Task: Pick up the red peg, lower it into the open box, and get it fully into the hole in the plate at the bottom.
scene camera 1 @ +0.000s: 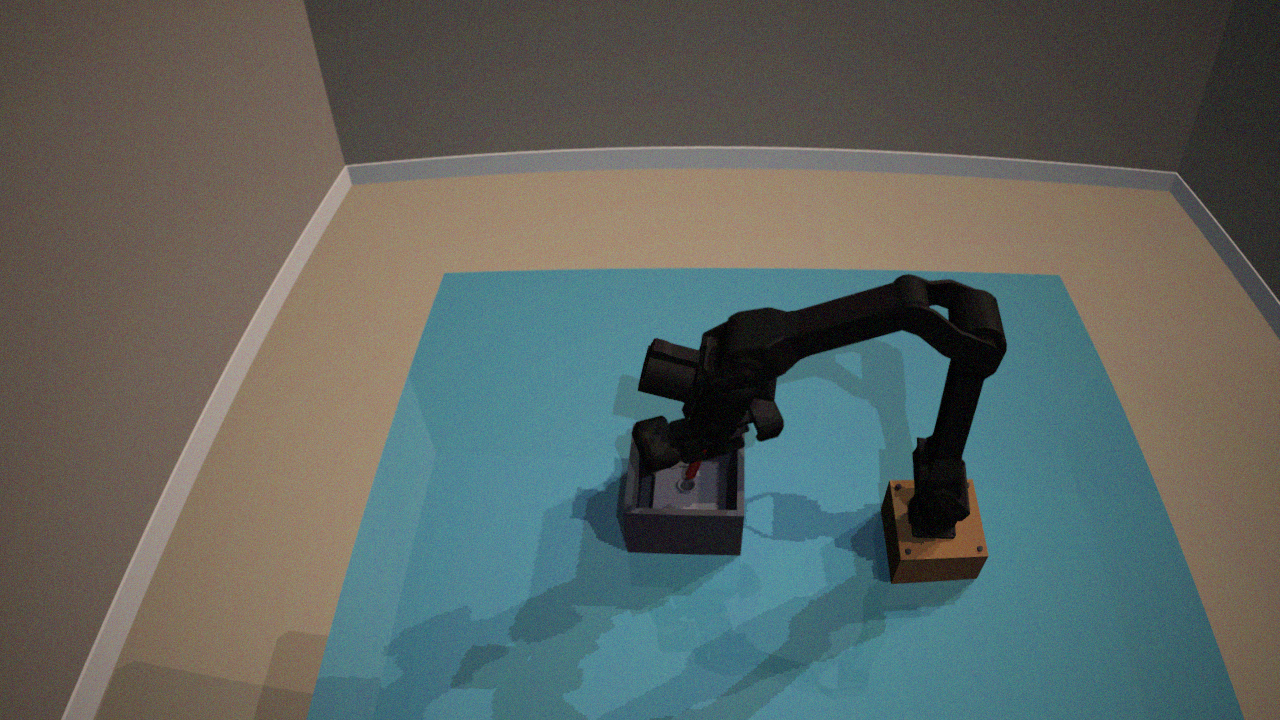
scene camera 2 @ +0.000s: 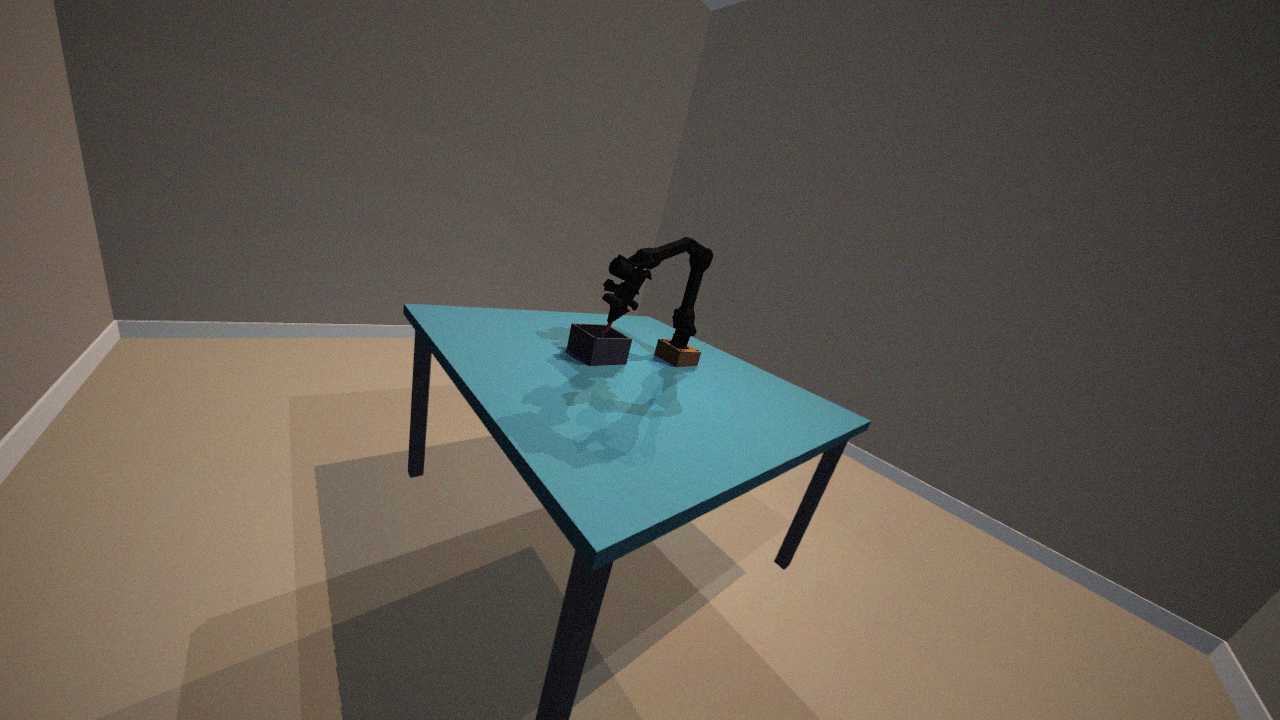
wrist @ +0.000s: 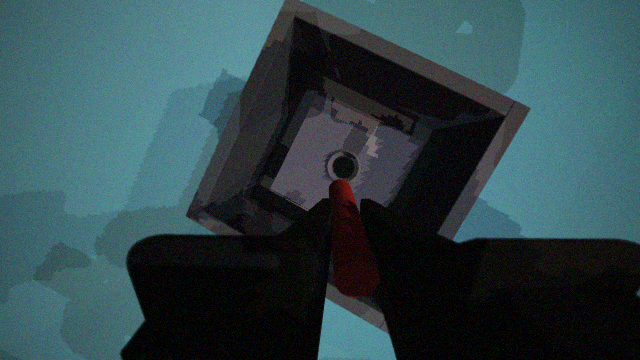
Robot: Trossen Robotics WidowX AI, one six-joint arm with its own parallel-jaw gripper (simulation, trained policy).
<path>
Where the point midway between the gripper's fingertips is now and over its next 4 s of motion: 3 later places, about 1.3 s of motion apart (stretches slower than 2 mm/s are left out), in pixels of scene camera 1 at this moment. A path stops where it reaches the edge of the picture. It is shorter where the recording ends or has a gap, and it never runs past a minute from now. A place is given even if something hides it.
My gripper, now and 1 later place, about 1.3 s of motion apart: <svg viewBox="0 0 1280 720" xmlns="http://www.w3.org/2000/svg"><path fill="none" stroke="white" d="M694 458L662 445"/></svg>
</path>
